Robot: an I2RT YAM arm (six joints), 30 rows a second.
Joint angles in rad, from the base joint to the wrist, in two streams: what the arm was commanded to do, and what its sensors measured. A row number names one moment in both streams.
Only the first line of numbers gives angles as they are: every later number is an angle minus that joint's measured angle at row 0.
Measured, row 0: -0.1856 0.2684 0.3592 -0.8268 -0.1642 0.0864
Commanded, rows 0 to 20: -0.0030 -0.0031 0.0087 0.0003 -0.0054 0.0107; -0.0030 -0.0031 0.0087 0.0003 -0.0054 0.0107; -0.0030 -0.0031 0.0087 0.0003 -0.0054 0.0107; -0.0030 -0.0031 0.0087 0.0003 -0.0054 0.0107; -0.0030 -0.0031 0.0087 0.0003 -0.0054 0.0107; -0.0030 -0.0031 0.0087 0.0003 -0.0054 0.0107; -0.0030 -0.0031 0.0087 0.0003 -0.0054 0.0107; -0.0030 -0.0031 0.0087 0.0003 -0.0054 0.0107; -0.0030 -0.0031 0.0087 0.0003 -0.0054 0.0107; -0.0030 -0.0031 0.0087 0.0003 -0.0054 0.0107; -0.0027 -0.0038 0.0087 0.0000 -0.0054 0.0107; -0.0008 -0.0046 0.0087 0.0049 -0.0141 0.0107; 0.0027 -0.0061 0.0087 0.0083 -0.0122 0.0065; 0.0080 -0.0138 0.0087 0.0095 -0.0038 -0.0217; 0.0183 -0.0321 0.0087 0.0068 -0.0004 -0.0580; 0.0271 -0.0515 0.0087 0.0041 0.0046 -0.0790; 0.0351 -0.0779 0.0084 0.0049 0.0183 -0.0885; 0.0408 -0.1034 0.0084 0.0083 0.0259 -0.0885; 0.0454 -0.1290 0.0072 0.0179 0.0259 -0.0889; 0.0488 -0.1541 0.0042 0.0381 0.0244 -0.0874; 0.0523 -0.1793 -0.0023 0.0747 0.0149 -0.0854
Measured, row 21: 0.0404 -0.1225 0.0000 0.0343 0.0080 -0.0595
